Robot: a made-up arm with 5 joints. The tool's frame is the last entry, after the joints.
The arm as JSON. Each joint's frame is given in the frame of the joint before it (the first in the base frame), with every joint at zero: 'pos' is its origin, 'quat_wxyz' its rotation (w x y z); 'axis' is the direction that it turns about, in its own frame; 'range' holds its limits. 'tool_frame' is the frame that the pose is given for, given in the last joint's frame.
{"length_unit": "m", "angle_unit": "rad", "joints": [
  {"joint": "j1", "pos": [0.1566, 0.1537, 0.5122], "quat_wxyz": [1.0, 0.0, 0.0, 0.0], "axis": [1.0, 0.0, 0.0], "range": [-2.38, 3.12]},
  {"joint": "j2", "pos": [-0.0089, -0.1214, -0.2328], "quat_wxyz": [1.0, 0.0, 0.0, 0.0], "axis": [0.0, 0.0, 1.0], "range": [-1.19, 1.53]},
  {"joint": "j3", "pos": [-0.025, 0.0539, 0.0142], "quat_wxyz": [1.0, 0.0, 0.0, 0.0], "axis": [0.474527, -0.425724, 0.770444], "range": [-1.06, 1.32]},
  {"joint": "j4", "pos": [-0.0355, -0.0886, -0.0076], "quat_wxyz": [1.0, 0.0, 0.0, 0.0], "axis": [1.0, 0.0, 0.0], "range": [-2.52, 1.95]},
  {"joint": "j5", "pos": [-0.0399, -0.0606, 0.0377], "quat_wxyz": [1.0, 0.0, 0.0, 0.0], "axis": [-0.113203, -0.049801, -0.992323], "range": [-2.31, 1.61]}
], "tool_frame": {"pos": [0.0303, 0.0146, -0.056], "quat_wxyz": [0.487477, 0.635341, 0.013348, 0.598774]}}
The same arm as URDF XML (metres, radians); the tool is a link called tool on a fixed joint. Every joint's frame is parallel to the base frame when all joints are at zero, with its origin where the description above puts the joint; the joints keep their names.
<robot name="arm">
<link name="base"/>
<link name="link1"/>
<link name="link2"/>
<link name="link3"/>
<link name="link4"/>
<link name="link5"/>
<link name="tool"/>
<joint name="j1" type="revolute"><parent link="base"/><child link="link1"/><origin xyz="0.1566 0.1537 0.5122"/><axis xyz="1 0 0"/><limit lower="-2.3800" upper="3.1200"/></joint>
<joint name="j2" type="revolute"><parent link="link1"/><child link="link2"/><origin xyz="-0.0089 -0.1214 -0.2328"/><axis xyz="0 0 1"/><limit lower="-1.1900" upper="1.5300"/></joint>
<joint name="j3" type="revolute"><parent link="link2"/><child link="link3"/><origin xyz="-0.0250 0.0539 0.0142"/><axis xyz="0.474527 -0.425724 0.770444"/><limit lower="-1.0600" upper="1.3200"/></joint>
<joint name="j4" type="revolute"><parent link="link3"/><child link="link4"/><origin xyz="-0.0355 -0.0886 -0.0076"/><axis xyz="1 0 0"/><limit lower="-2.5200" upper="1.9500"/></joint>
<joint name="j5" type="revolute"><parent link="link4"/><child link="link5"/><origin xyz="-0.0399 -0.0606 0.0377"/><axis xyz="-0.113203 -0.049801 -0.992323"/><limit lower="-2.3100" upper="1.6100"/></joint>
<joint name="tool_joint" type="fixed"><parent link="link5"/><child link="tool"/><origin xyz="0.0303 0.0146 -0.0560" rpy="1.2769 -0.8448 1.1311"/></joint>
</robot>

